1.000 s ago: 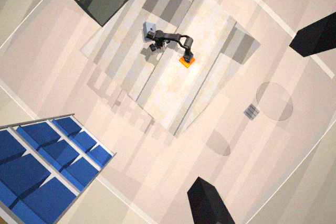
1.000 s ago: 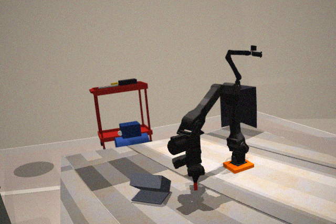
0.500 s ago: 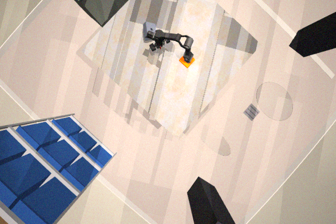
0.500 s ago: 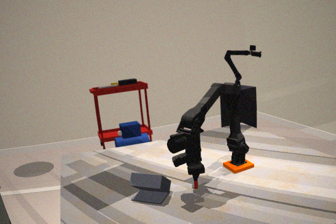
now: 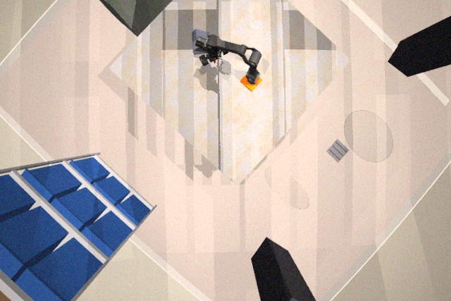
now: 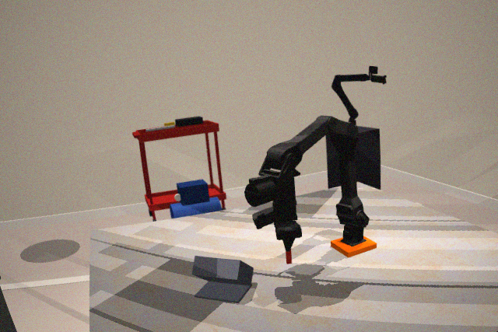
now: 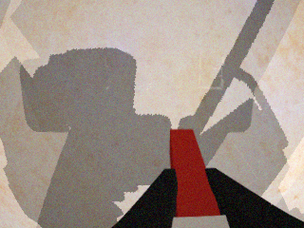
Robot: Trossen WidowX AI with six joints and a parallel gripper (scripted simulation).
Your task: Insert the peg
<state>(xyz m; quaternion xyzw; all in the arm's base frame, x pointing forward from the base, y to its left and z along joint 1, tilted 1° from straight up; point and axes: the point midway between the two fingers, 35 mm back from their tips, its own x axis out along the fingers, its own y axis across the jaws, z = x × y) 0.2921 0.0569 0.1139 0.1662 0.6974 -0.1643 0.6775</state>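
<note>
Now: gripper tip 160 mm short of the sloped panel, 70 mm to the left of it and 40 mm above it. Also, from my gripper tip: red square peg (20 mm above).
</note>
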